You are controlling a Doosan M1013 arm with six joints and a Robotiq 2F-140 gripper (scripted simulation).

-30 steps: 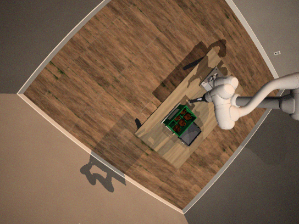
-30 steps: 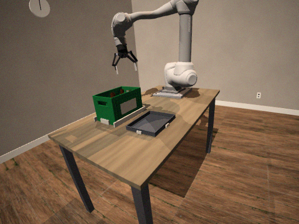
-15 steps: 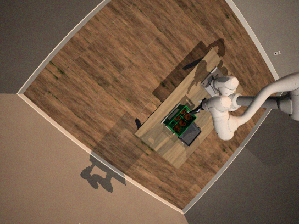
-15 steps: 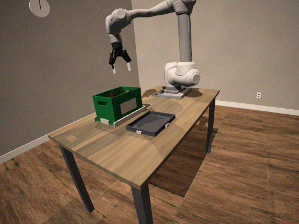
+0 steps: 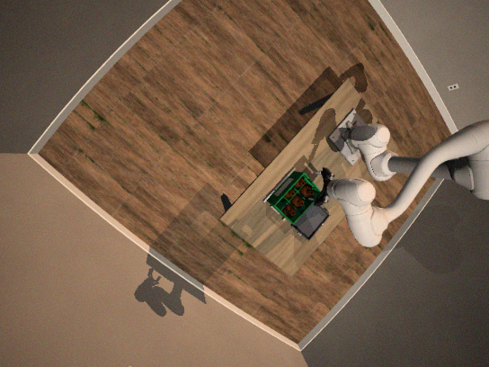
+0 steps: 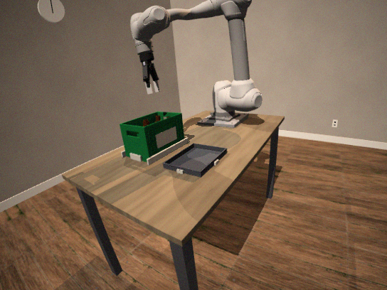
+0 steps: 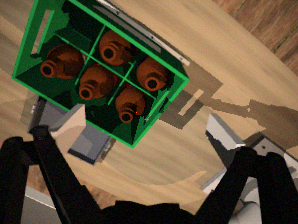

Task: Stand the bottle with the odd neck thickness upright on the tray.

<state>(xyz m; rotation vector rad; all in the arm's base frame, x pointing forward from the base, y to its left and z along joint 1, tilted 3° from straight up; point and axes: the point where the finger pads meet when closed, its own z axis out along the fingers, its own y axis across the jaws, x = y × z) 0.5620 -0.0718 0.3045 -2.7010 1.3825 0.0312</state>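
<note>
My hand is 220 mm above the green crate, 80 mm short of it and 60 mm to the right of it. Also, from my hand: dark grey tray: 330 mm to the left, 290 mm below, 70 mm ahead.
</note>
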